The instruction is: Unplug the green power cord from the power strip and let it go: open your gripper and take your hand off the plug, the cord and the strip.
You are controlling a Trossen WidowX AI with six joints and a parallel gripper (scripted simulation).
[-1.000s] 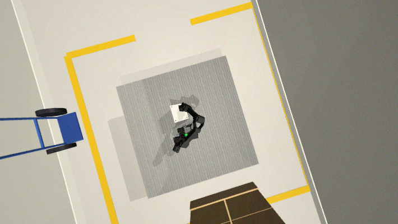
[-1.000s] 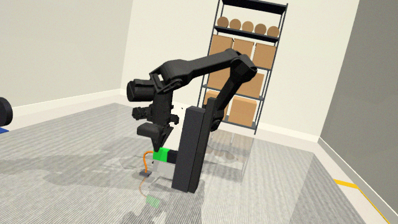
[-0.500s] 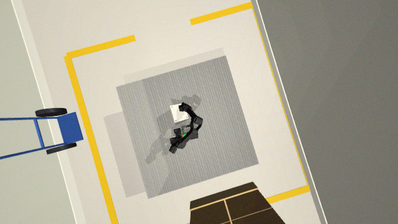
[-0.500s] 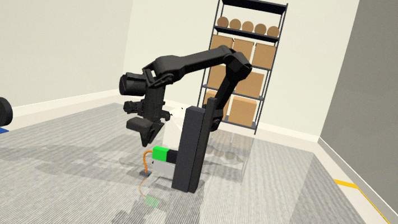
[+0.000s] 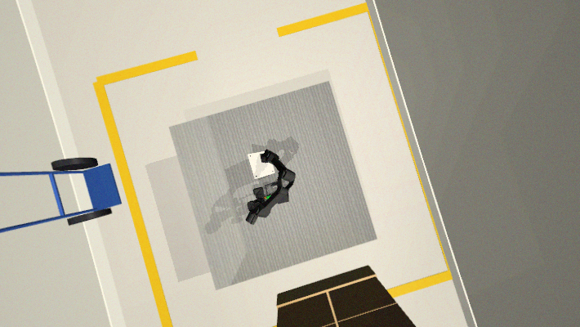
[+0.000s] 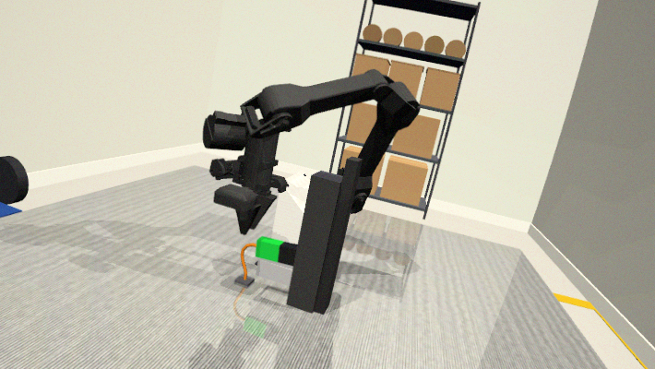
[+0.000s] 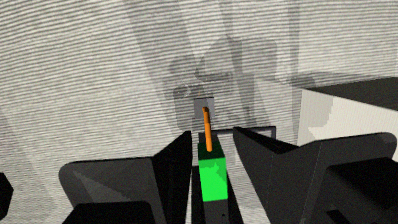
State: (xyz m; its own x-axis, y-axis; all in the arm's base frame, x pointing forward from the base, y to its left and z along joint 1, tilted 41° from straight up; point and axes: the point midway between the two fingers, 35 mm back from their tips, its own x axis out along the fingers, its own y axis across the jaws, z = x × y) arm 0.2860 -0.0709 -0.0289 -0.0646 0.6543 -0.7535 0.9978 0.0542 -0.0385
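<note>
The green plug is 7 cm to the left of my gripper tip and 1 cm below it. From my gripper tip the other things lie so: small grey anchor: 1 cm to the left, 10 cm below.
</note>
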